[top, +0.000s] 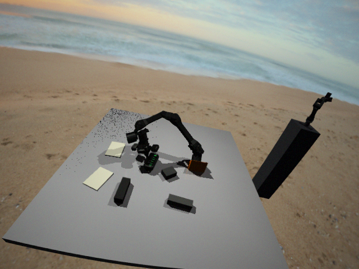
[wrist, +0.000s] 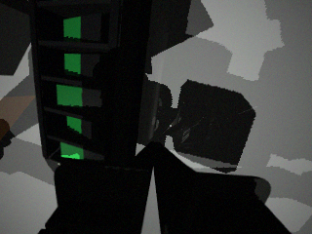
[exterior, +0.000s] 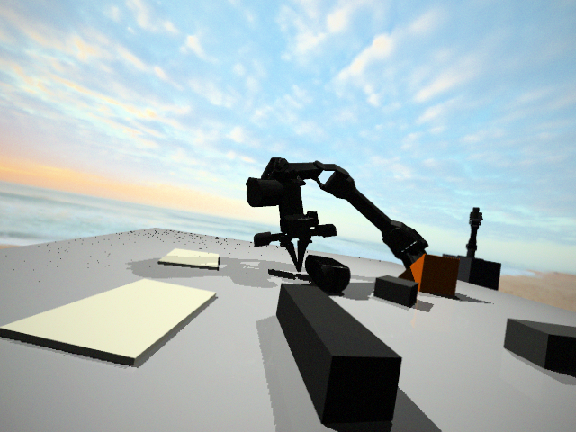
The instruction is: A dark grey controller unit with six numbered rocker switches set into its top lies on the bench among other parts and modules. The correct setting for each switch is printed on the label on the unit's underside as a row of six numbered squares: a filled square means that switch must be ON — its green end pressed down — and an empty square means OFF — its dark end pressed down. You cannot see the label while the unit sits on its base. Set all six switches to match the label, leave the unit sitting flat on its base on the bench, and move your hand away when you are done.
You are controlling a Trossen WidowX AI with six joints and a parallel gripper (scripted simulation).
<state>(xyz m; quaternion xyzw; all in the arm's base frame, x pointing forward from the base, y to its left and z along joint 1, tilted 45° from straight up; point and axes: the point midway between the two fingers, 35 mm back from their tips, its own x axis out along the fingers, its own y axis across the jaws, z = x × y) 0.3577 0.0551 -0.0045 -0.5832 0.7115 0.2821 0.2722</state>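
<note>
Now: gripper tip 18 cm past the small dark block, 10 cm to the right of it and 1 cm below it. From my gripper tip the other things lie so: long black block (32 cm to the left, 4 cm ahead, 1 cm above); grey block (30 cm to the left, 28 cm behind, 1 cm above).
</note>
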